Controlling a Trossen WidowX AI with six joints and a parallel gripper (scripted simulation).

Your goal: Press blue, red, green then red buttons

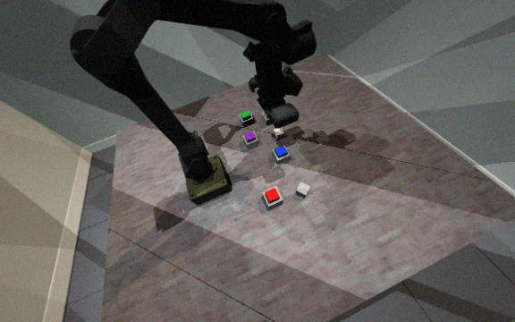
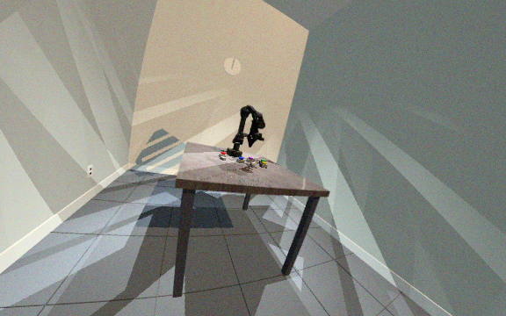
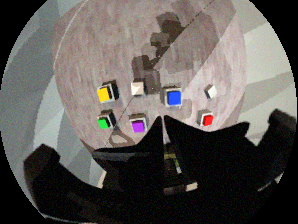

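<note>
The green button lies 170 mm to the left of my gripper tip, 100 mm below it and 70 mm behind it. Round my gripper tip: blue button: 100 mm below, 50 mm to the right, 10 mm ahead; purple button: 100 mm below, 80 mm behind, 50 mm to the left; white block: 120 mm below, 50 mm to the left, 30 mm ahead.
</note>
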